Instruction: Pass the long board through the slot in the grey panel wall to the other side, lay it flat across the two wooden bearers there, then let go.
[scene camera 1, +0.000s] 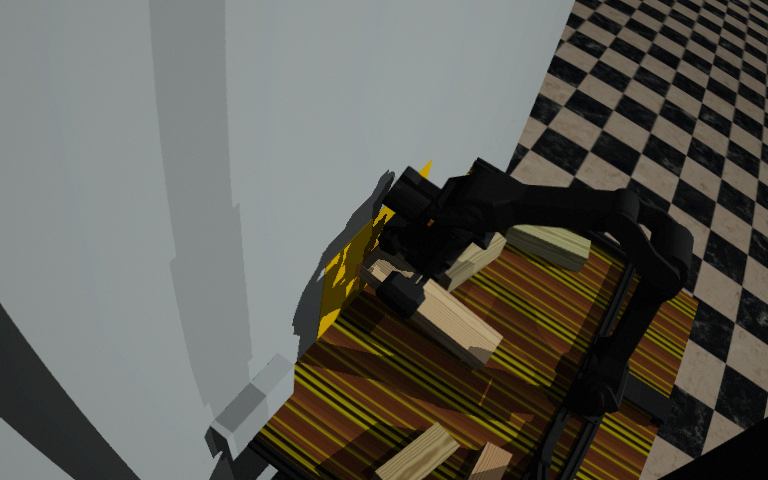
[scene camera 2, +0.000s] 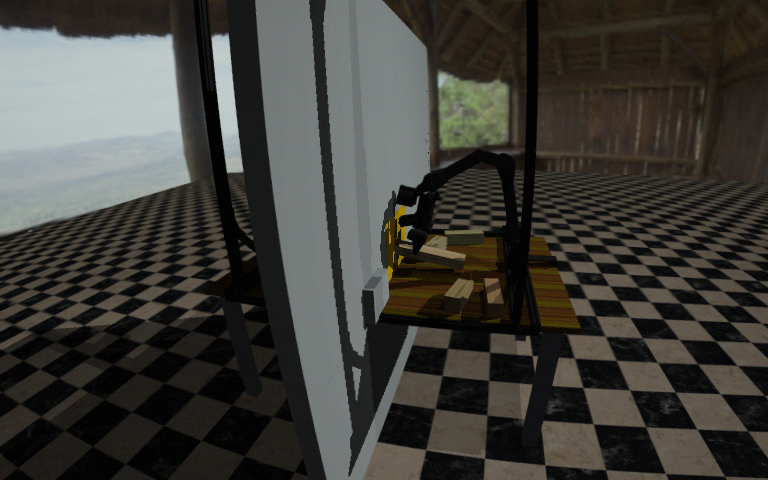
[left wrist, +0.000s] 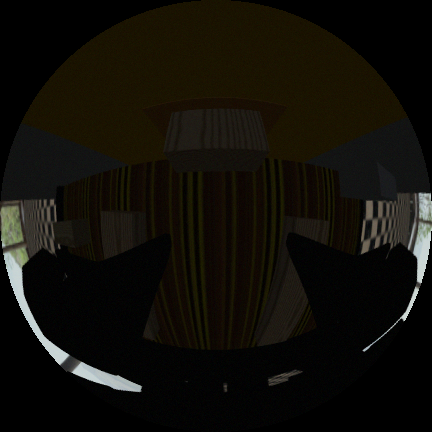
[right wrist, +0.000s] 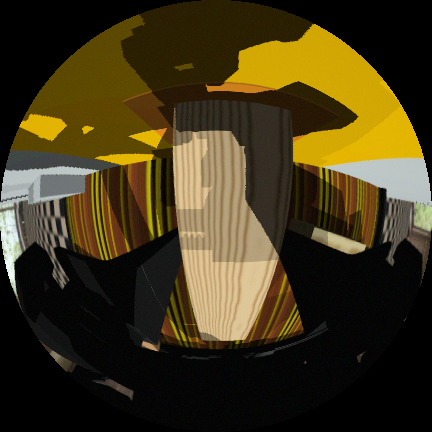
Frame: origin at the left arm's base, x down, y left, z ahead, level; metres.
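Seen in the pictures: left gripper, fingertip midpoint: (left wrist: 230, 239); right gripper, fingertip midpoint: (scene camera 2: 416, 250) (right wrist: 230, 232); right arm's base at its link origin: (scene camera 1: 587, 401) (right wrist: 234, 358).
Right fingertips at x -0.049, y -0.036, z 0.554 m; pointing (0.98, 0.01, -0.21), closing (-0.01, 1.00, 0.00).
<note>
A point is followed by its place in that frame.
The long board (scene camera 1: 461, 327) @(x -0.044, y -0.041, z 0.662 m) (scene camera 2: 444, 256) @(x -0.045, y -0.063, z 0.657 m) (right wrist: 225, 300) @(x -0.054, y -0.038, z 0.612 m) runs into the slot (right wrist: 145, 106) @(x -0.091, y -0.077, z 0.485 m) in the yellow-faced part of the grey panel wall (scene camera 1: 311, 113) @(x -0.479, y -0.232, z 0.482 m) (scene camera 2: 385, 113) @(x -0.527, y -0.114, z 0.483 m) (left wrist: 50, 160) @(x -0.101, y 0.178, z 0.432 m). In the left wrist view the board (left wrist: 217, 132) @(x -0.091, y -0.037, z 0.407 m) sticks out of the slot's orange-brown rim (left wrist: 155, 112) @(x -0.092, y 0.006, z 0.431 m), well above the striped table. My right gripper (scene camera 1: 419, 283) @(x -0.049, y -0.036, z 0.554 m) (scene camera 2: 417, 243) @(x -0.049, y -0.036, z 0.554 m) (right wrist: 230, 232) @(x -0.049, y -0.036, z 0.554 m) is shut on the board near the wall. My left gripper (left wrist: 230, 239) @(x -0.071, y -0.046, z 0.338 m) is open and empty, facing the board's end. Dim wooden pieces, apparently the bearers (left wrist: 124, 232) @(x -0.019, y 0.083, z 0.331 m) (left wrist: 307, 228) @(x -0.019, y -0.152, z 0.334 m), lie either side, partly hidden by the fingers.
Loose wooden blocks (scene camera 1: 472, 261) @(x -0.031, y 0.097, z 0.610 m) (scene camera 1: 549, 246) @(x -0.017, y 0.244, z 0.712 m) (scene camera 1: 419, 452) @(x -0.028, y -0.249, z 0.721 m) (scene camera 1: 489, 461) @(x -0.025, y -0.200, z 0.815 m) lie on the striped table around the board. Two of these blocks (scene camera 2: 457, 295) @(x -0.028, y -0.305, z 0.723 m) (scene camera 2: 492, 297) @(x -0.025, y -0.296, z 0.822 m) show in scene camera 2. A pale grey block (scene camera 1: 254, 399) @(x -0.081, y -0.346, z 0.503 m) (scene camera 2: 374, 294) @(x -0.068, y -0.411, z 0.513 m) juts from the wall beside the table edge.
</note>
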